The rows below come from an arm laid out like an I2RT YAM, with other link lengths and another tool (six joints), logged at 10 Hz.
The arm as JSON. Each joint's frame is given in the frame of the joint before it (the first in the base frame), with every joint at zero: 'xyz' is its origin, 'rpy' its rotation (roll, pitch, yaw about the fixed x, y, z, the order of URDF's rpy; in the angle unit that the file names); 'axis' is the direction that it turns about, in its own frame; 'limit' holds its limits. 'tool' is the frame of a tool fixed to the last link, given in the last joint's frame.
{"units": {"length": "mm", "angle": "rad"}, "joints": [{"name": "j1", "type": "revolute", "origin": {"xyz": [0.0, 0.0, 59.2], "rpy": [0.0, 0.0, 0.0]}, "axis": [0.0, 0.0, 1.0], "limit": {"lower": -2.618, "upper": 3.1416}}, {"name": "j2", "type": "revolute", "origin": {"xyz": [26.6, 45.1, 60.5], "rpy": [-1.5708, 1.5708, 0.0]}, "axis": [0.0, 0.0, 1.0], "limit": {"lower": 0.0, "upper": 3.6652}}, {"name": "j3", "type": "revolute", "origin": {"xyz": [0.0, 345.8, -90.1], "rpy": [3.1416, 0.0, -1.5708]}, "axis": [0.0, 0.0, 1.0], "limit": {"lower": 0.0, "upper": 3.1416}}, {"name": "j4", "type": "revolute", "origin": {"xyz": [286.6, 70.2, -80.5], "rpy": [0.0, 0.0, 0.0]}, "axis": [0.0, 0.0, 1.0], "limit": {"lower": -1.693, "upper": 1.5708}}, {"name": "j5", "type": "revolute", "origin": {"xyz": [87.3, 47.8, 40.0], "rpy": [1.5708, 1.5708, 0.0]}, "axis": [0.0, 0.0, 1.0], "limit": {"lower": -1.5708, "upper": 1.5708}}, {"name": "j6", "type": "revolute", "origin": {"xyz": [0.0, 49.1, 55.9], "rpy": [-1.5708, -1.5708, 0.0]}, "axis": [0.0, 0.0, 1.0], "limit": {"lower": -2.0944, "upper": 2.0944}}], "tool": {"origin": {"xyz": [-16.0, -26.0, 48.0], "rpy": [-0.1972, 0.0, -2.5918]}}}
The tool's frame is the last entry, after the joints.
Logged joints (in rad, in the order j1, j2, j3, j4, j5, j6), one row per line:
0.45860 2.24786 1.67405 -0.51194 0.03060 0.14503
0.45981 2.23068 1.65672 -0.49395 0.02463 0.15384
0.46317 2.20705 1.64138 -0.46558 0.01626 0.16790
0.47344 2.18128 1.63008 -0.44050 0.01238 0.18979
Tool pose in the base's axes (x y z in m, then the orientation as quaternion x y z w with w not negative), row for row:
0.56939 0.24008 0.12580 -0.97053 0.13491 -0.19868 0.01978
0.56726 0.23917 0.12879 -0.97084 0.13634 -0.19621 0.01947
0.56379 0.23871 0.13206 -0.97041 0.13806 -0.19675 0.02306
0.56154 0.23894 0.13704 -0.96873 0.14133 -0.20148 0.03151
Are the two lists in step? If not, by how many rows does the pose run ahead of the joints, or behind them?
The pose runs 2 rows behind the joints: the pose in row i belongs to the joints in row i - 2.
